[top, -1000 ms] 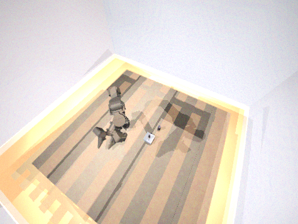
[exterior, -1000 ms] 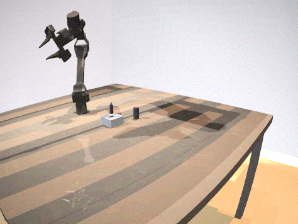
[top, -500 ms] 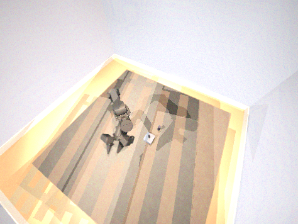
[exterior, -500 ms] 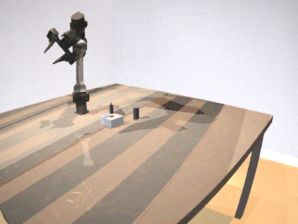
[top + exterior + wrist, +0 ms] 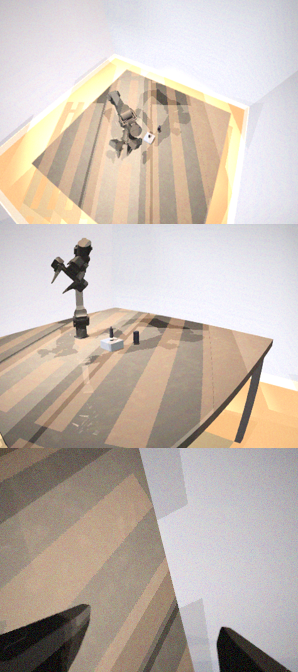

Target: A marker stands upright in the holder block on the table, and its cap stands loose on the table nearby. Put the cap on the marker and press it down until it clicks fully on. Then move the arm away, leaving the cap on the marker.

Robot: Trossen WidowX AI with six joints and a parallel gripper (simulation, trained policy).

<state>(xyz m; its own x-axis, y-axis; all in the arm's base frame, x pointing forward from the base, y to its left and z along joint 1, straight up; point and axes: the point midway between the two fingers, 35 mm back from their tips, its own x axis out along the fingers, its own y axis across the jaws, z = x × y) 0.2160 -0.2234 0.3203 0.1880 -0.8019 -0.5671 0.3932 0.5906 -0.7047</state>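
Now: the dark cap 380 mm to the left of my gripper tip, 270 mm below it and 60 mm ahead of it. From my gripper tip the other things lie so: holder block 280 mm below, 250 mm to the left, 30 mm ahead.
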